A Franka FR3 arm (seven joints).
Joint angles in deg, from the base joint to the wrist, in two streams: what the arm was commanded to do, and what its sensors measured. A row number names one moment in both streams.
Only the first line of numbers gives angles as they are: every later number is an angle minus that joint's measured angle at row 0.
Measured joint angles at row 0:
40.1 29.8 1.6 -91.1 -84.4 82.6 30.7
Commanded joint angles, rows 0 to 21:
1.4 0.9 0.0 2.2 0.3 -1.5 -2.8
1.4 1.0 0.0 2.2 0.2 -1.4 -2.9
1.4 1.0 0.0 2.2 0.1 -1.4 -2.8
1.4 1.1 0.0 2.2 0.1 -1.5 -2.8
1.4 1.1 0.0 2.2 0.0 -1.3 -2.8
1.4 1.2 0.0 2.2 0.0 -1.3 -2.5
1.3 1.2 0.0 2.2 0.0 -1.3 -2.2
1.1 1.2 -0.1 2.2 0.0 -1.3 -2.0
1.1 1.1 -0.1 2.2 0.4 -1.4 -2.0
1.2 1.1 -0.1 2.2 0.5 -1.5 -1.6
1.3 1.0 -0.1 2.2 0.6 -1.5 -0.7
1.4 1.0 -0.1 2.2 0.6 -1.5 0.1
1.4 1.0 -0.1 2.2 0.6 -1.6 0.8
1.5 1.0 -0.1 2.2 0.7 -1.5 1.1
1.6 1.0 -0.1 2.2 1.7 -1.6 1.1
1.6 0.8 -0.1 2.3 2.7 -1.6 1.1
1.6 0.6 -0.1 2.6 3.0 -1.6 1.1
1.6 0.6 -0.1 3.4 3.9 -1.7 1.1
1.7 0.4 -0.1 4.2 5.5 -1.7 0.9
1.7 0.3 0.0 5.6 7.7 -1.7 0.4
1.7 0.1 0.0 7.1 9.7 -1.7 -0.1
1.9 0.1 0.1 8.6 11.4 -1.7 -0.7
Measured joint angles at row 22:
1.3 0.1 0.0 3.9 6.0 -0.6 0.4
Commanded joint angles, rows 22 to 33:
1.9 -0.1 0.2 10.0 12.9 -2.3 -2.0
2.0 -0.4 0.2 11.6 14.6 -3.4 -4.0
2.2 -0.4 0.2 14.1 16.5 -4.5 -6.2
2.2 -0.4 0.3 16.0 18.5 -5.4 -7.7
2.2 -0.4 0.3 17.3 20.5 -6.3 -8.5
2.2 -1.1 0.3 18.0 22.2 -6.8 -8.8
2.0 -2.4 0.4 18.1 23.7 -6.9 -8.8
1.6 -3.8 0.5 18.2 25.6 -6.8 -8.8
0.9 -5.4 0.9 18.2 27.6 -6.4 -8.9
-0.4 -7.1 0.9 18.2 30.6 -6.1 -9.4
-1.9 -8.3 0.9 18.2 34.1 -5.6 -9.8
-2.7 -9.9 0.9 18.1 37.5 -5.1 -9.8
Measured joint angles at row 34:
1.2 -5.1 0.0 18.5 28.9 -6.1 -7.9
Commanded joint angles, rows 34 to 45:
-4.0 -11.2 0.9 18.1 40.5 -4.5 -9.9
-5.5 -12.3 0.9 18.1 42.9 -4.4 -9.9
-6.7 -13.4 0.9 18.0 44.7 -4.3 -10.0
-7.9 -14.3 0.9 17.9 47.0 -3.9 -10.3
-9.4 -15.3 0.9 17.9 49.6 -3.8 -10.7
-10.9 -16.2 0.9 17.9 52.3 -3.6 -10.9
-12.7 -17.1 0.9 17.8 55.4 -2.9 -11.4
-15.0 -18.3 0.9 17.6 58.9 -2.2 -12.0
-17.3 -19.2 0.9 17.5 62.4 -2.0 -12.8
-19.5 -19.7 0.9 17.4 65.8 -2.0 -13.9
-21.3 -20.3 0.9 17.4 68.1 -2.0 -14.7
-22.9 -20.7 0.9 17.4 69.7 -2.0 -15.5
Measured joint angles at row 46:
-17.2 -18.2 -0.1 18.9 63.2 -3.5 -12.5
